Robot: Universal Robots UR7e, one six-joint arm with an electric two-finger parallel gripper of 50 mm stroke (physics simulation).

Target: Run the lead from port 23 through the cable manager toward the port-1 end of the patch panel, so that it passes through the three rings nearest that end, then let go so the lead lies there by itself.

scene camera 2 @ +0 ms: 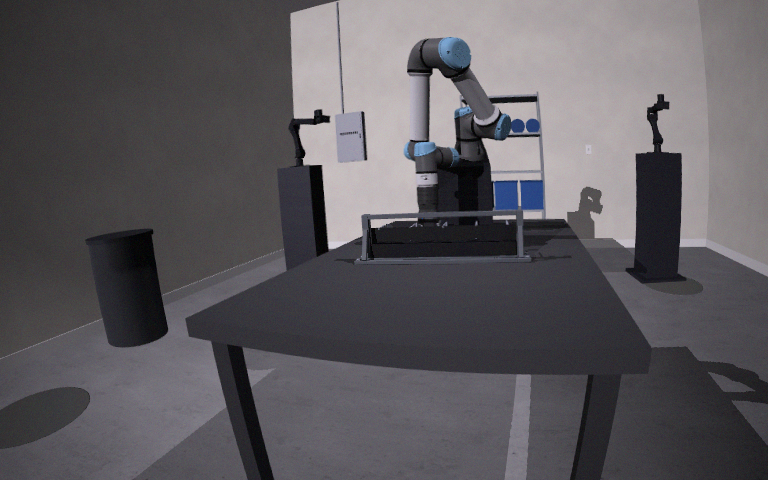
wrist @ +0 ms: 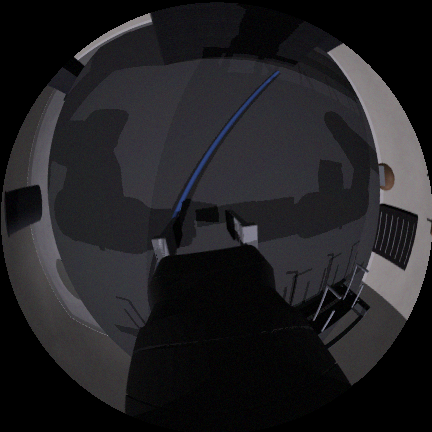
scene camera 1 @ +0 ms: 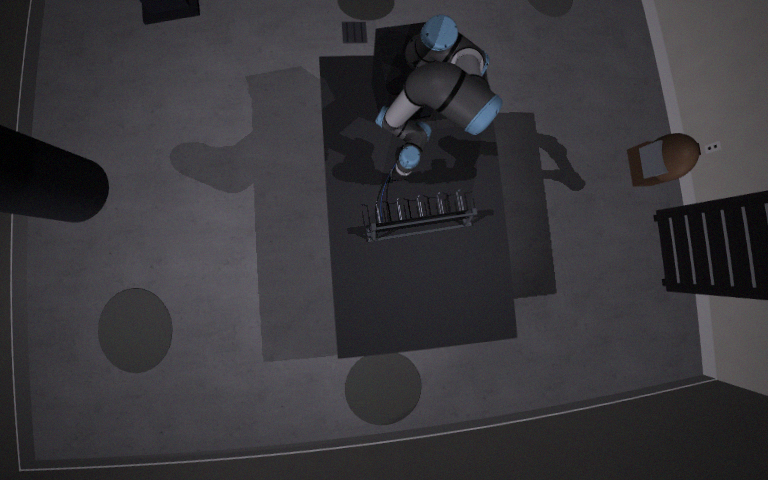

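From the wrist view I can see my gripper [wrist: 202, 222], and scene camera 2 gives me a patch panel [scene camera 2: 490, 246].
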